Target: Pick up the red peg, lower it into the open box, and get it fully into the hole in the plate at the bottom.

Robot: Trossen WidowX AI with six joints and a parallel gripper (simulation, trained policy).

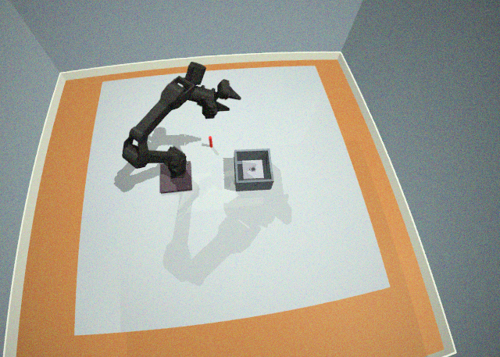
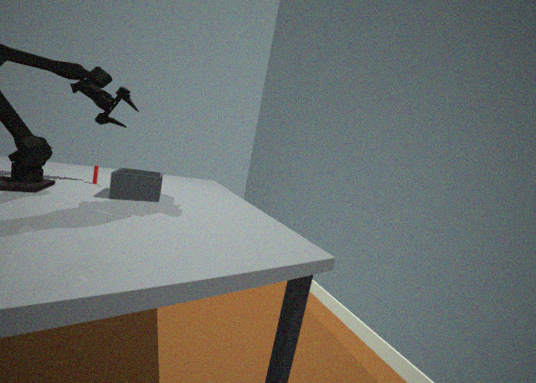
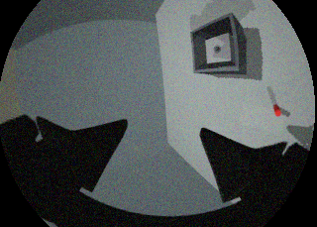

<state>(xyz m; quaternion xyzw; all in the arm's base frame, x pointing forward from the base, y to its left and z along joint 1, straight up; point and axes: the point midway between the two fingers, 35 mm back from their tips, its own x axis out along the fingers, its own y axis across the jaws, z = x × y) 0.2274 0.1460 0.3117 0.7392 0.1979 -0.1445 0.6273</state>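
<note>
Now: gripper tip 11 cm past the red peg and 27 cm above it. From my gripper tip the other things lie so: grey box 9 cm ahead, 15 cm to the right, 29 cm below; then plate 9 cm ahead, 15 cm to the right, 27 cm below.
</note>
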